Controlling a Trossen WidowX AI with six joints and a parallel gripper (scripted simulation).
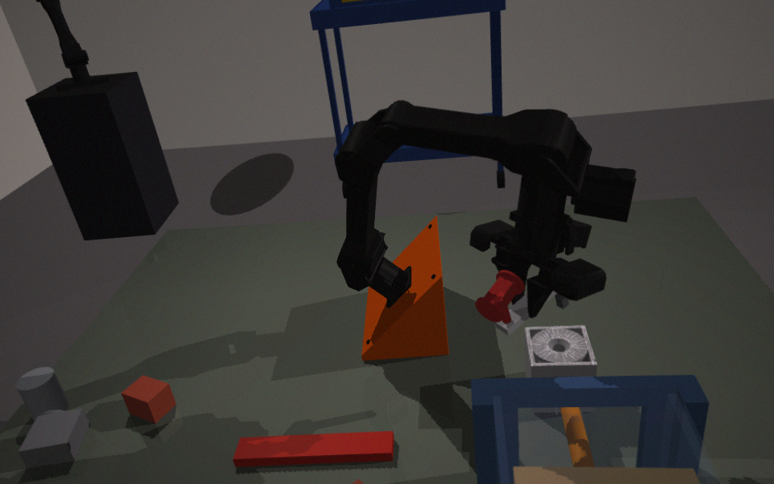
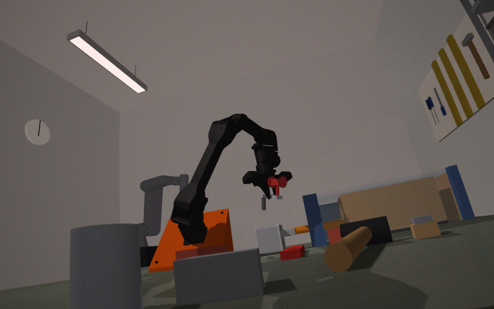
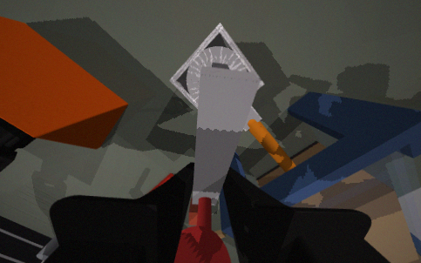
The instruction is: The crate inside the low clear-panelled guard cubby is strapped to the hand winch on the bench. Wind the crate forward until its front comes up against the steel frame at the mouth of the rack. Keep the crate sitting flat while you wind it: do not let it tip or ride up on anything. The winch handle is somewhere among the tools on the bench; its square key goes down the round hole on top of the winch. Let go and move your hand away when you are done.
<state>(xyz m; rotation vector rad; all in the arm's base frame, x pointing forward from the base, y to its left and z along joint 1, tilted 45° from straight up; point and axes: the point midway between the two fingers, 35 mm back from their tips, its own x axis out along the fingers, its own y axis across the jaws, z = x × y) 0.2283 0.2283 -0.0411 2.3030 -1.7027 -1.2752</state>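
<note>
My gripper tip is 2 cm below the grey crank arm. The rest, counted from my gripper tip: frame 12 cm ahead, 7 cm below, 5 cm to the left; grey winch 15 cm below, 5 cm to the left, 5 cm behind; red knob 4 cm above, 3 cm to the right, 3 cm ahead.
</note>
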